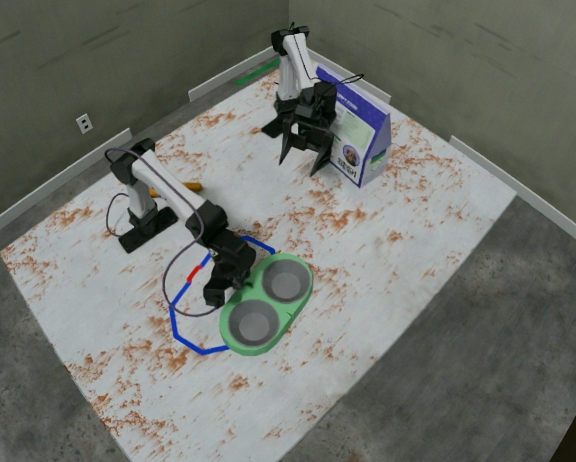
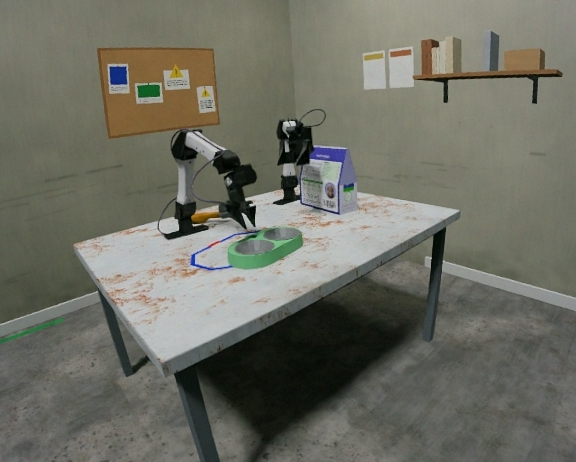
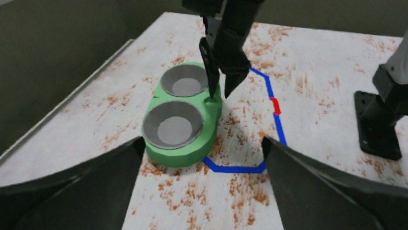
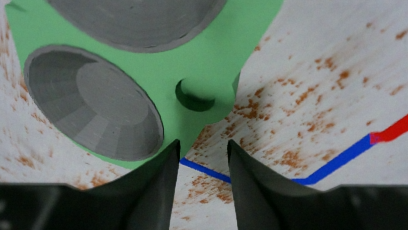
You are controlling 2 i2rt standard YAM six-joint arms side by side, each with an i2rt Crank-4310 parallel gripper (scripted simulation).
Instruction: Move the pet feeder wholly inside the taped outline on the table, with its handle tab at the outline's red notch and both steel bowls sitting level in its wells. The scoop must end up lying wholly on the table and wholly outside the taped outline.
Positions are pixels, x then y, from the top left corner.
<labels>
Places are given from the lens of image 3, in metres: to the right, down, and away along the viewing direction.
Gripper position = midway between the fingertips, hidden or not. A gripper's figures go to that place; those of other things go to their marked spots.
my left gripper (image 3: 203, 138): 0.00, 0.02, 0.14
my right gripper (image 3: 217, 97): 0.03, -0.04, 0.46
</labels>
